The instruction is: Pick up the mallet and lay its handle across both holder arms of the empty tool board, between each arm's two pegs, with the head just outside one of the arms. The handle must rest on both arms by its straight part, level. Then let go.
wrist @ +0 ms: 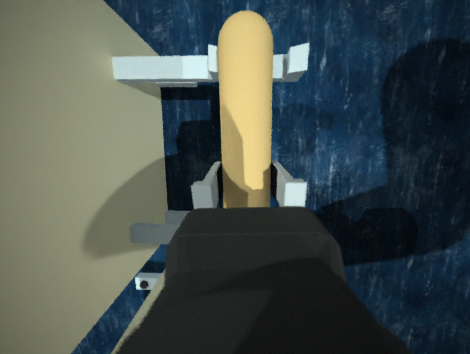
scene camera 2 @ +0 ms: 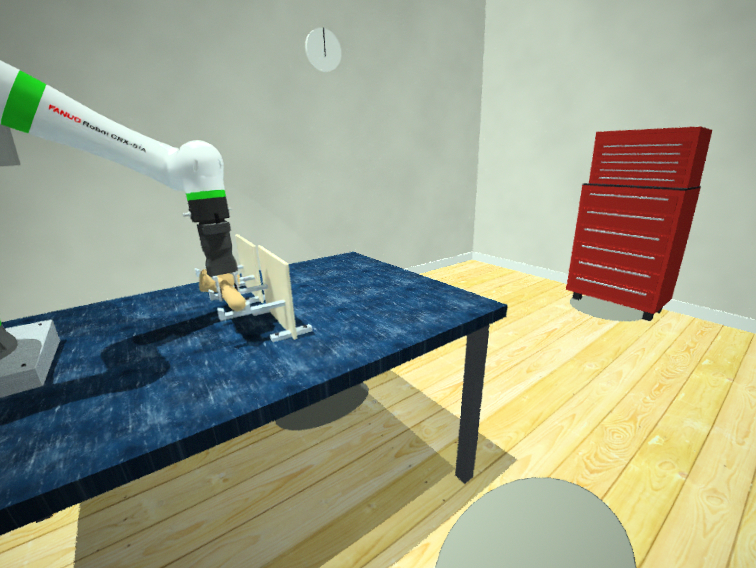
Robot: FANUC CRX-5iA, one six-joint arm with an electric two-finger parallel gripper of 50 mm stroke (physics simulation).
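Frame: origin at the arm's base, x down, y left, z ahead, level; metres.
Seen in the pictures: gripper, fingertip midpoint: [wrist: 245, 172].
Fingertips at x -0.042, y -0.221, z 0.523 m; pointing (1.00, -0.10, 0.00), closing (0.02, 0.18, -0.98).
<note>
Offsets run from my fingertips to a thing's top centre. "*": to the spot under its first point. Level surfaces: height alone.
The wooden mallet {dx -0.055, dy +0.025, dz +0.004 m} [scene camera 2: 232, 297] [wrist: 246, 100] is held by its handle in my gripper [scene camera 2: 223, 277] [wrist: 245, 172], which is shut on it. In the wrist view the handle's rounded end passes over one holder arm [scene camera 2: 262, 309] [wrist: 160, 68] of the light tool board [scene camera 2: 278, 284] [wrist: 85, 125], between that arm's two pegs. The other holder arm [wrist: 150, 233] runs under my gripper, and its pegs are hidden. The head lies on the far side of my gripper in the scene view and is hidden in the wrist view. I cannot tell whether the handle touches the arms.
A second light board [scene camera 2: 246, 251] with arms stands behind the first on the blue table {dx +0.101 m} [scene camera 2: 391, 305]. A white foot {* dx +0.083, dy -0.153, dz +0.087 m} [scene camera 2: 292, 332] supports the nearer board. The robot's base plate [scene camera 2: 33, 360] is at the left. A red tool cabinet [scene camera 2: 629, 244] stands off the table.
</note>
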